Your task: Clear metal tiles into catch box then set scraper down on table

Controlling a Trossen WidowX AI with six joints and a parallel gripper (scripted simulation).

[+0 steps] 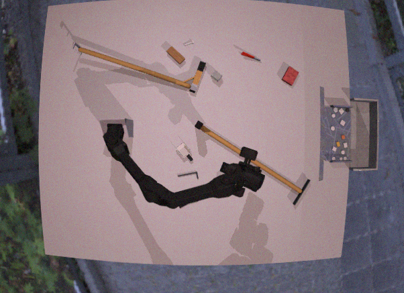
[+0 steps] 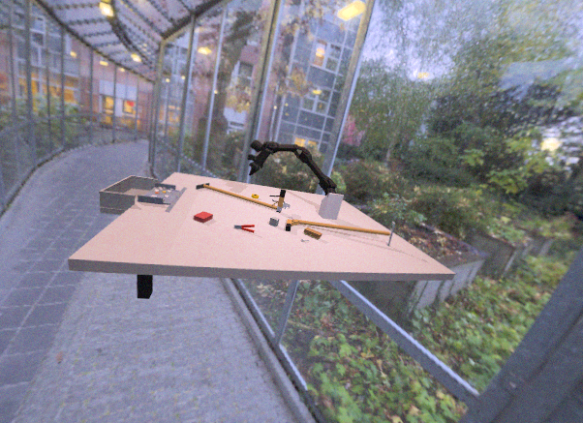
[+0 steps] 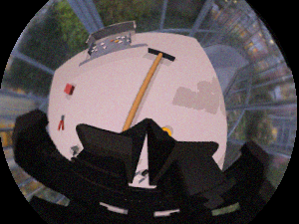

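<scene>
Now: gripper tip 4 cm short of the long scraper, 4 cm to the right of it and 10 cm above it. Also, from my gripper tip: black strip (24 cm behind, 17 cm to the right, 16 cm below); then hex key (22 cm behind, 3 cm to the right, 16 cm below); then yellow tape roll (7 cm behind, 6 cm to the right, 15 cm below).
</scene>
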